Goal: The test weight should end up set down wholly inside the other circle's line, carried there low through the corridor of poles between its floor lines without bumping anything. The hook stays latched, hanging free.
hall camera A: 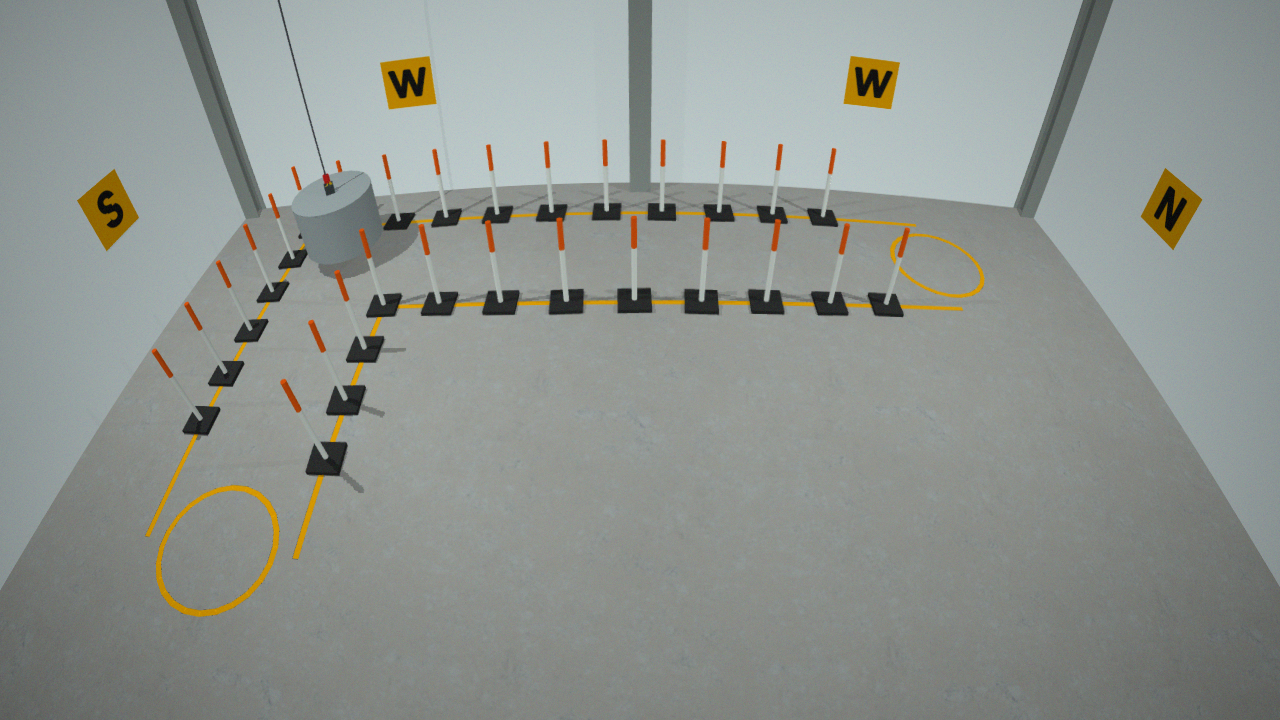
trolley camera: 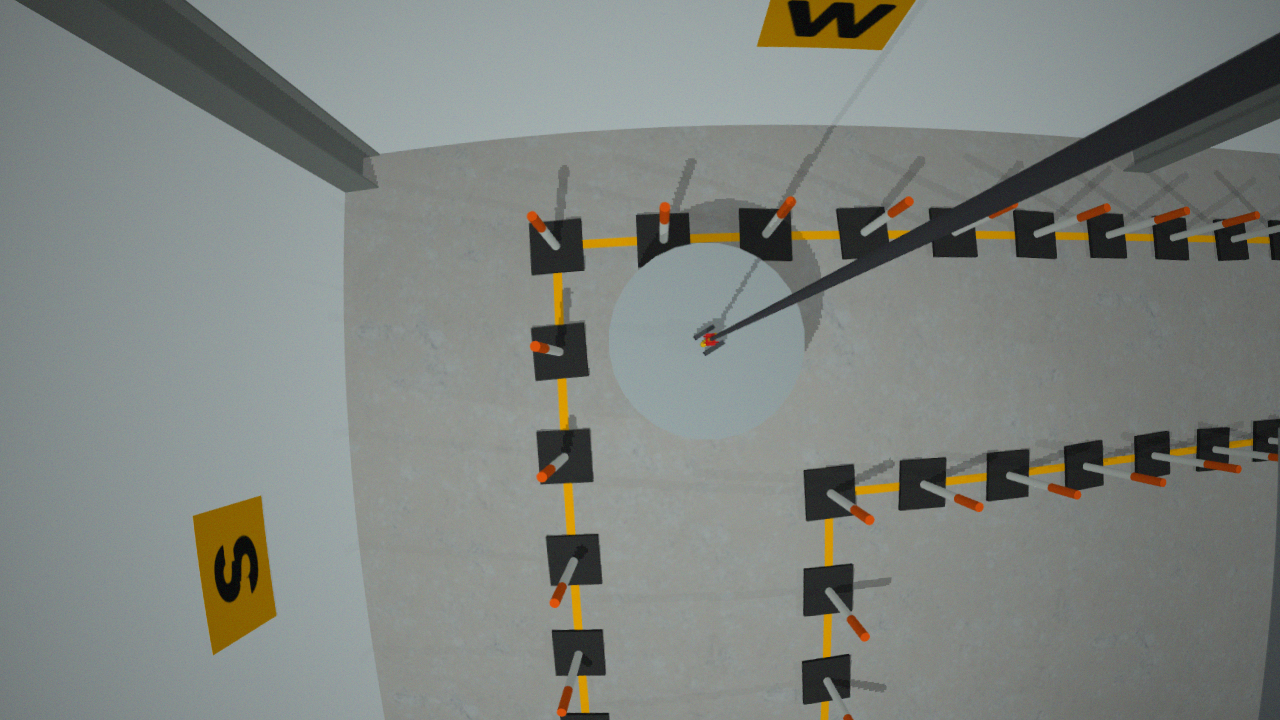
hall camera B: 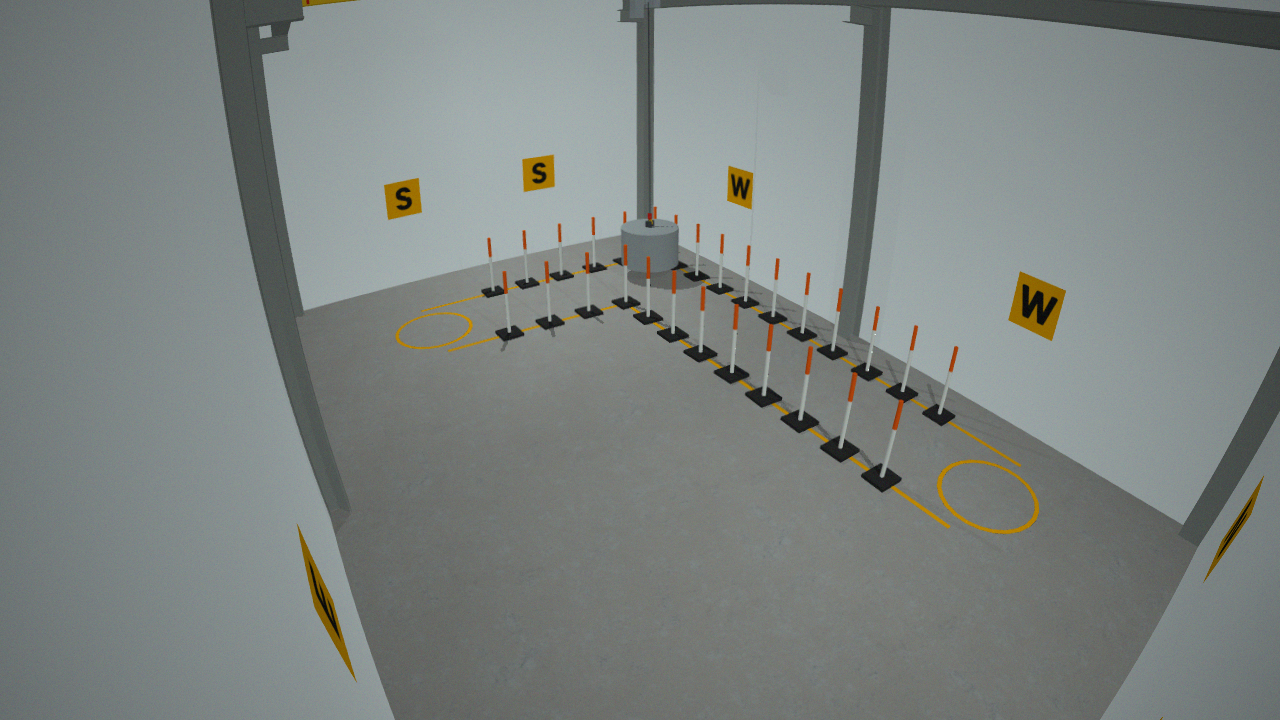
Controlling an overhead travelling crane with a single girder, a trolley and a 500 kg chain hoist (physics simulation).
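Observation:
The grey cylindrical test weight (hall camera A: 338, 223) (hall camera B: 650, 248) (trolley camera: 680, 385) hangs upright, low over the floor at the corridor's corner, its shadow set off beside it. My hook (hall camera A: 328, 185) (hall camera B: 649, 222) (trolley camera: 708, 340) is at the middle of its top, shut on it. In the trolley camera the weight's rim overlaps a black pole foot (trolley camera: 663, 234) on the west line; any gap there is hidden. One yellow circle (hall camera A: 205, 613) (hall camera B: 429, 348) lies at the south leg's end. The other circle (hall camera A: 982, 271) (hall camera B: 998, 531) lies at the west leg's north end.
Orange-tipped poles line both sides of the L-shaped corridor. The inner corner pole (hall camera A: 384, 304) (trolley camera: 829, 492) stands at the bend. An outer corner pole (trolley camera: 556, 245) stands near the steel column (trolley camera: 268, 107). The inner floor line (trolley camera: 827, 537) runs along the south leg.

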